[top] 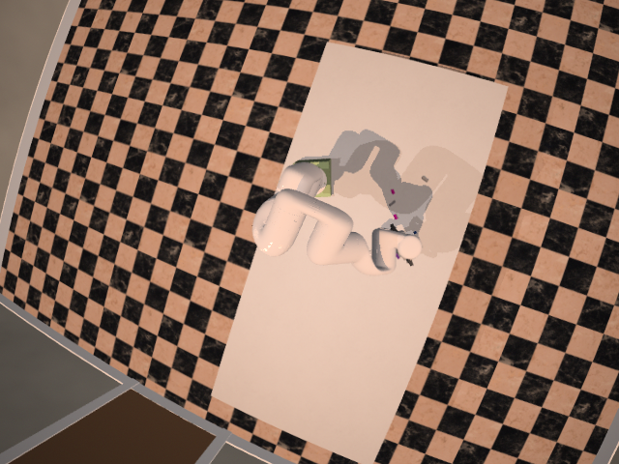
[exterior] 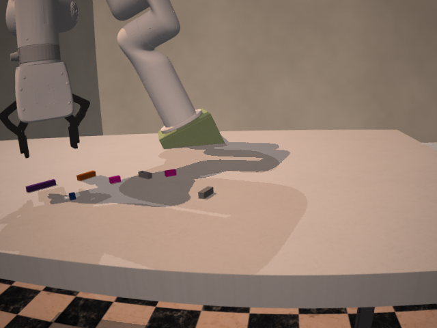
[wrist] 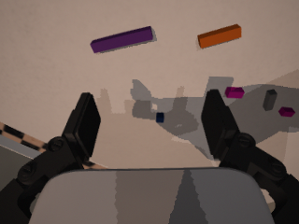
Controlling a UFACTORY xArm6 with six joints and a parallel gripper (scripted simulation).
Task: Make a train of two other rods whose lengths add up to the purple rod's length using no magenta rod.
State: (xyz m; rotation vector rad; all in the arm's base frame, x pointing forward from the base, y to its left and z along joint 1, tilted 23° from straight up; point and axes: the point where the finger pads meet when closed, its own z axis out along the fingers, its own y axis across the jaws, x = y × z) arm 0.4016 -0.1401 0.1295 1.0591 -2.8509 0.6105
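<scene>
The small blue rod lies 70 mm below my hand, 60 mm to the left of it and 60 mm ahead of it. Also, from my hand: purple rod (70 mm below, 40 mm to the right); orange rod (70 mm below, 70 mm behind, 30 mm to the left).
</scene>
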